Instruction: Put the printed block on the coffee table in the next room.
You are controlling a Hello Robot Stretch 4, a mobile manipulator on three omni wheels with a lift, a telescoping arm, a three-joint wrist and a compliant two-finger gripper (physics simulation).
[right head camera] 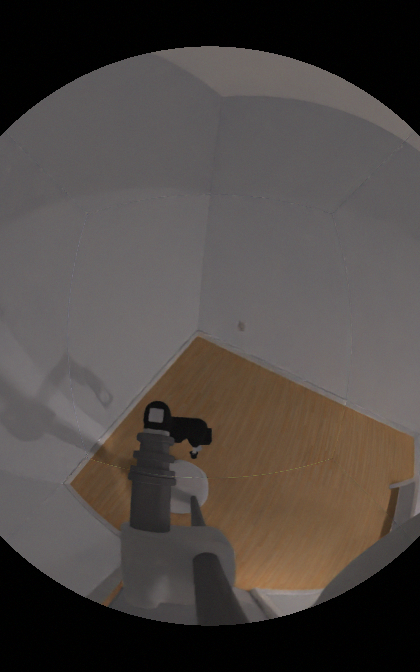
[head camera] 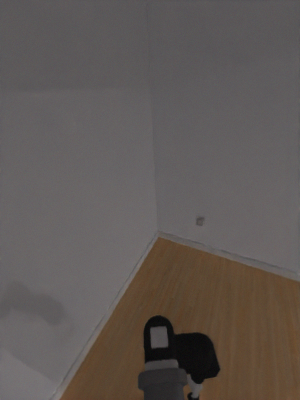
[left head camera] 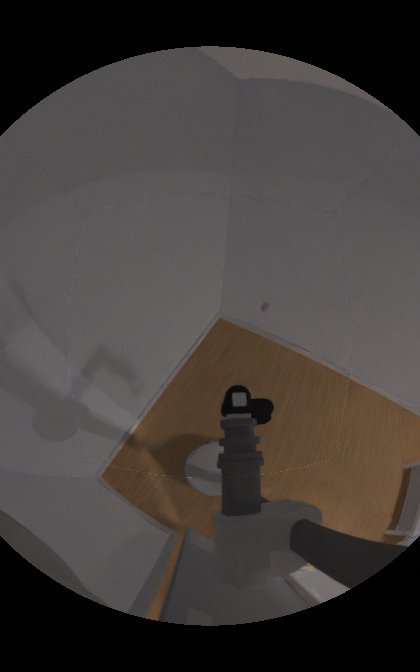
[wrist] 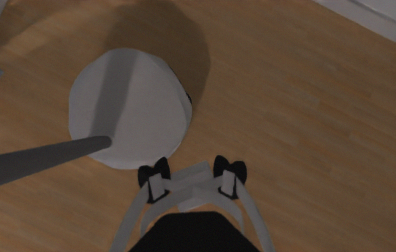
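Note:
The printed block (wrist: 201, 170) is a pale grey, square-edged piece in the wrist view, tilted between the two fingertips and partly covered by the finger bands. My gripper (wrist: 192, 170) is shut on it and holds it above the floor, beside my round base. In the head camera view the dark wrist (head camera: 200, 356) shows at the bottom, and the block is hidden there. In the right head view the small fingertips (right head camera: 194, 454) hang below the wrist; the block cannot be made out. The coffee table does not show in these views.
Wooden floor (head camera: 235, 310) (left head camera: 310, 425) (right head camera: 300, 450) (wrist: 310, 150) runs to a corner of two grey walls with pale skirting. My round base (wrist: 135, 115) is near the left wall. A pale upright panel (left head camera: 412, 500) (right head camera: 404, 505) stands at the right. A small outlet (head camera: 200, 220) is on the right wall.

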